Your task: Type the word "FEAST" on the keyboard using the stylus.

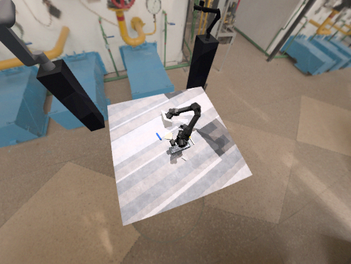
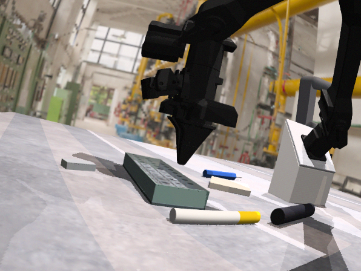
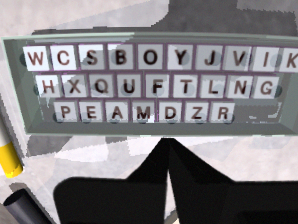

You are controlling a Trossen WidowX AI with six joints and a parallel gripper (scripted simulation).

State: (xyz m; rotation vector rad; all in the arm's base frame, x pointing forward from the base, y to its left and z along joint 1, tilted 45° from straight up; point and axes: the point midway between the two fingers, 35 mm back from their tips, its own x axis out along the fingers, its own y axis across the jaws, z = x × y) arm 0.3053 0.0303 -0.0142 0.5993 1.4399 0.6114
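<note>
Right now the blue stylus is 19 cm behind my gripper tip, 17 cm to the right of it and 3 cm below it. The rest, counted from my gripper tip: yellow marker: 2 cm behind, 16 cm to the left, 3 cm below; then grey block: 16 cm ahead, 3 cm below; then cream block: 13 cm behind, 6 cm to the right, 3 cm below.
</note>
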